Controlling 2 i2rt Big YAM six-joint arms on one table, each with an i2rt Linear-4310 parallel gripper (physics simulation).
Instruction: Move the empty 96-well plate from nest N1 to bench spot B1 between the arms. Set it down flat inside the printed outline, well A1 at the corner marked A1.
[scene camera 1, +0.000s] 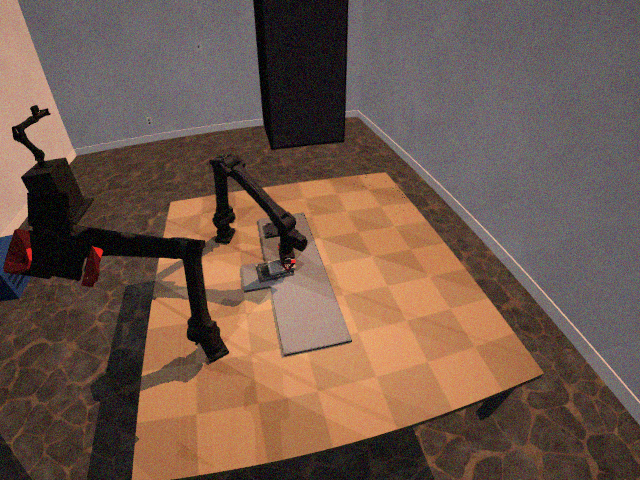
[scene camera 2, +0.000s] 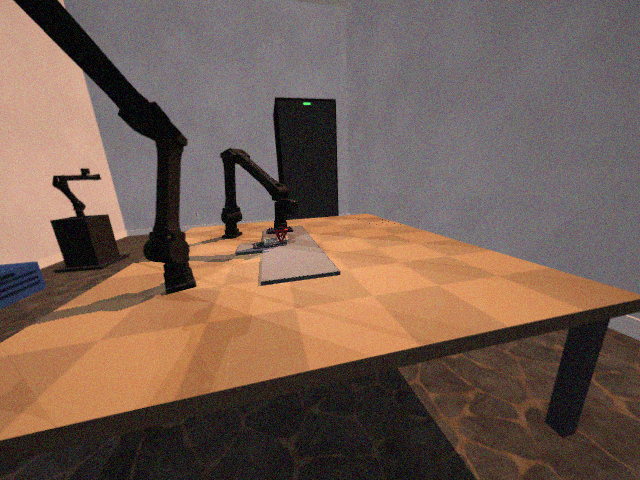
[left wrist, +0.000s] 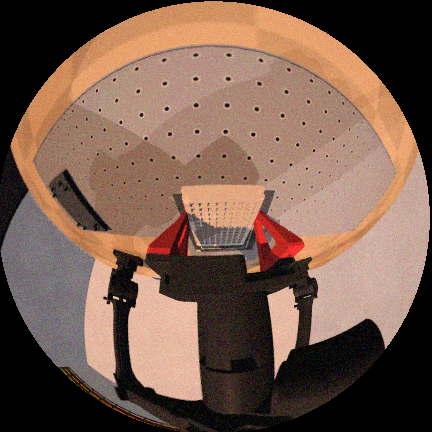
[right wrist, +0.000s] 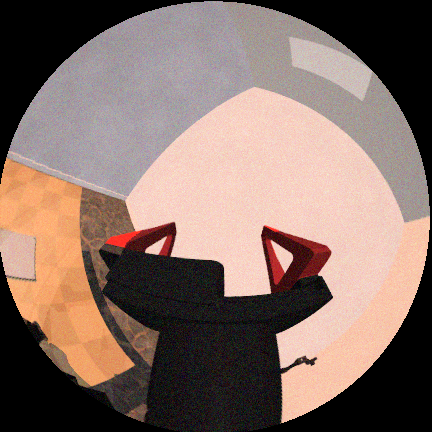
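The left gripper (left wrist: 221, 211) holds a well plate (left wrist: 219, 214), and the well plate still rests on a grey mat. In the right wrist view the well plate is out of frame. The right gripper (scene camera 1: 65, 271), which the right wrist view shows too, with the right gripper (right wrist: 218, 228) there, is open and holds nothing.
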